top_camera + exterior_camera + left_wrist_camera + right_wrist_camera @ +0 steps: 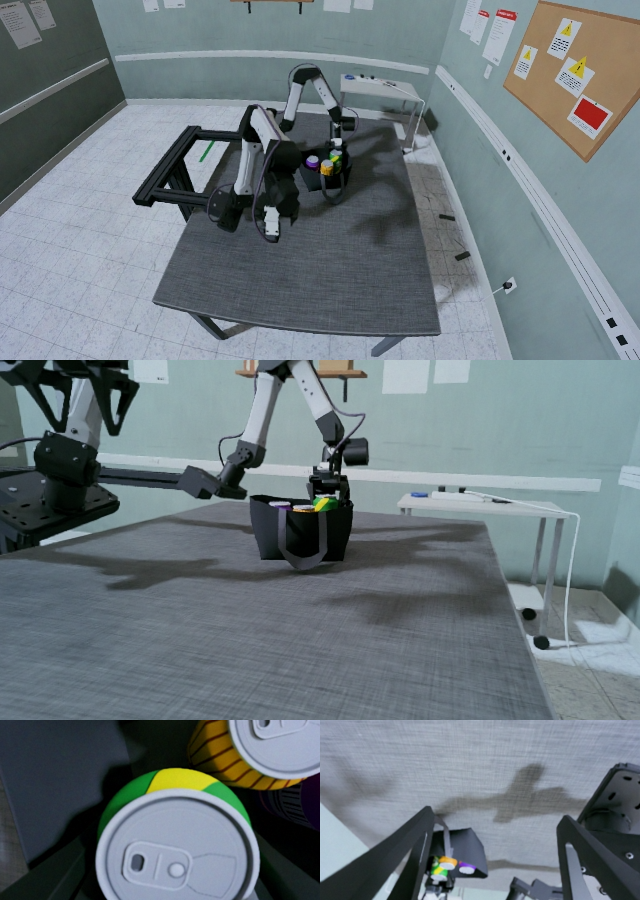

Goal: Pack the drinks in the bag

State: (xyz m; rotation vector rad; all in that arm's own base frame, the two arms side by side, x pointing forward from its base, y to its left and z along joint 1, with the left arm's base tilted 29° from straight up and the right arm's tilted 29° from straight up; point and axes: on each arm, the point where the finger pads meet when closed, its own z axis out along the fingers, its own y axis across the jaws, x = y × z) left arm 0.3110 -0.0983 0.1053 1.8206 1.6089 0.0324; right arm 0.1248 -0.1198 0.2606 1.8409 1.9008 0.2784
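Note:
Now: left hand 70 mm to the left of the orange can, 40 mm above it and 30 mm past it. The rest, counted from my left hand: purple can: 110 mm behind, 60 mm to the right, 40 mm below; then yellow can: 20 mm below.

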